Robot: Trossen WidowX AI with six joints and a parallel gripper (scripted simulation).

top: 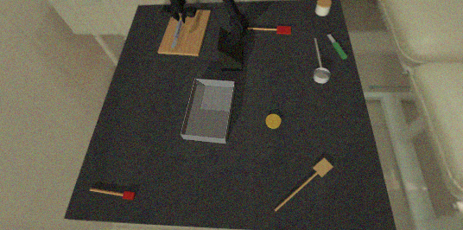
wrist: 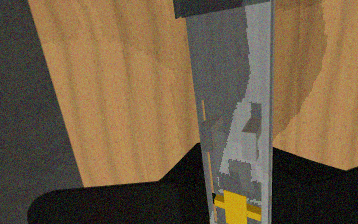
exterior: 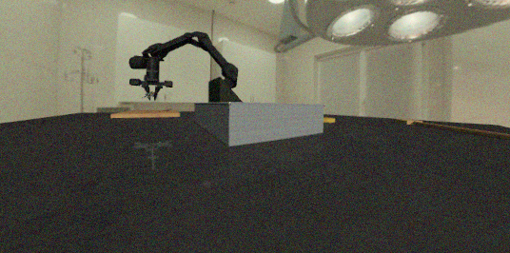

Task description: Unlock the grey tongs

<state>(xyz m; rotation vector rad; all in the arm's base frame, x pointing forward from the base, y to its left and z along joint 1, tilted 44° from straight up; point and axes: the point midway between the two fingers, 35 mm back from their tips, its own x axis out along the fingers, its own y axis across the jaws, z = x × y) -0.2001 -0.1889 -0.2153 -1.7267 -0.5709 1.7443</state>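
My gripper tip is now 6 cm above the wooden board. Also, from my gripper tip: yellow lock piece (4 cm above, 1 cm ahead); then grey roasting tin (55 cm ahead, 19 cm to the left, 4 cm below); then yellow disc (60 cm ahead, 49 cm to the left, 6 cm below).
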